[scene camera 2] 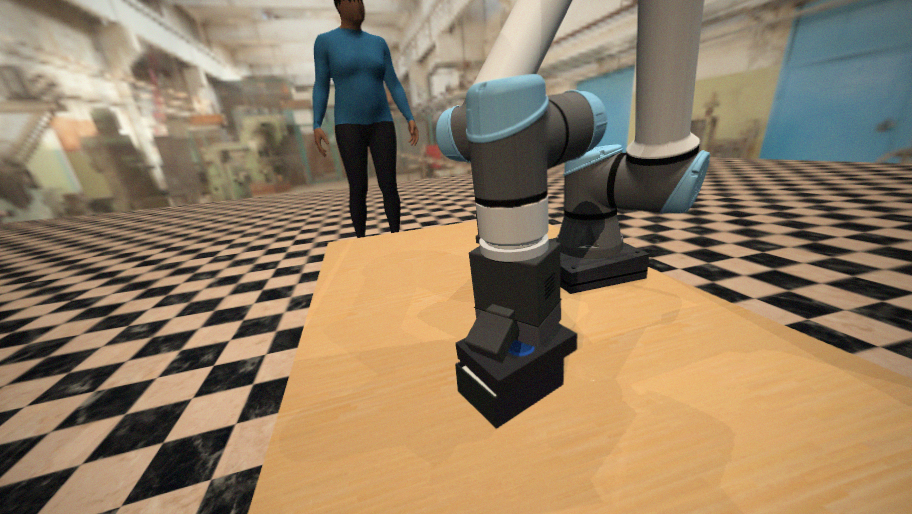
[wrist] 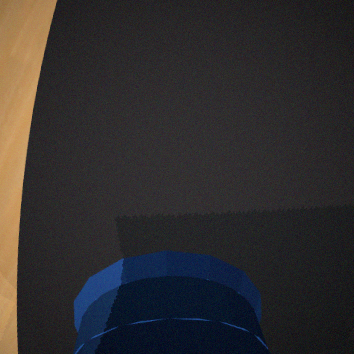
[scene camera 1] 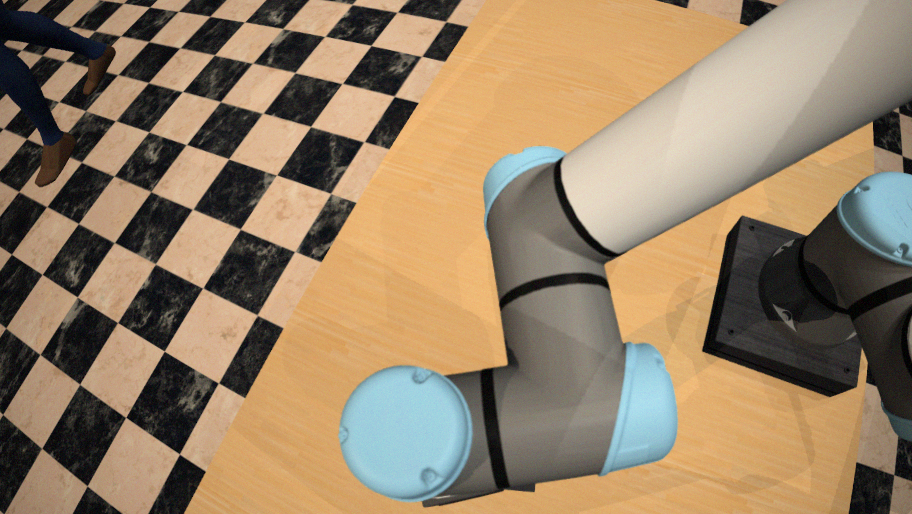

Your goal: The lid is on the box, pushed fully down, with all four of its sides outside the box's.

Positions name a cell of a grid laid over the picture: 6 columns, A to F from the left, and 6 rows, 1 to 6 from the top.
Scene:
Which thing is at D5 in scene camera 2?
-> A black box.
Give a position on a black lid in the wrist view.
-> D3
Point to the suction cup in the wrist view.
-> C5

